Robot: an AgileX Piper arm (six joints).
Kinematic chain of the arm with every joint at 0, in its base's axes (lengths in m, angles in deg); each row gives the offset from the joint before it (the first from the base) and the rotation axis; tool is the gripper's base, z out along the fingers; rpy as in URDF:
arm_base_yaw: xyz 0 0 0.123 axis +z
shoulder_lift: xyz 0 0 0 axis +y
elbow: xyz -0.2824 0 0.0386 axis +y
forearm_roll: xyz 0.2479 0 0.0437 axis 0.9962 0 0.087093
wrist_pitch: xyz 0 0 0 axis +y
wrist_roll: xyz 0.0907 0 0.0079 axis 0.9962 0 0.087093
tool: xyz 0 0 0 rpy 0 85 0
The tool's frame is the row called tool.
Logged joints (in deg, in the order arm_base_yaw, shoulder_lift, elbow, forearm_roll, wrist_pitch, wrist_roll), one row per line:
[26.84, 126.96, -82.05, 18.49, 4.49, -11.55]
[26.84, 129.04, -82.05, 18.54, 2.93, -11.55]
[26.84, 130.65, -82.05, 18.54, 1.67, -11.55]
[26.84, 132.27, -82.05, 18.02, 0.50, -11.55]
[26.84, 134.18, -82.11, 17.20, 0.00, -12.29]
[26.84, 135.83, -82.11, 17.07, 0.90, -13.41]
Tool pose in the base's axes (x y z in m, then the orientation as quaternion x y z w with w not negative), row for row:
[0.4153, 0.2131, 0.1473, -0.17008, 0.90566, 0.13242, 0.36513]
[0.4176, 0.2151, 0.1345, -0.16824, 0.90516, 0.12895, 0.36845]
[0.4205, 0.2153, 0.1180, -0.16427, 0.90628, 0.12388, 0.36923]
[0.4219, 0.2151, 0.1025, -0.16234, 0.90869, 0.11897, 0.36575]
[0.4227, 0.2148, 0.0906, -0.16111, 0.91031, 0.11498, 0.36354]
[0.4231, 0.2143, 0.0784, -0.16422, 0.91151, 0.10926, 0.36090]
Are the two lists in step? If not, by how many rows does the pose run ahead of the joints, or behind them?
The pose runs 2 rows behind the joints: the pose in row i belongs to the joints in row i - 2.
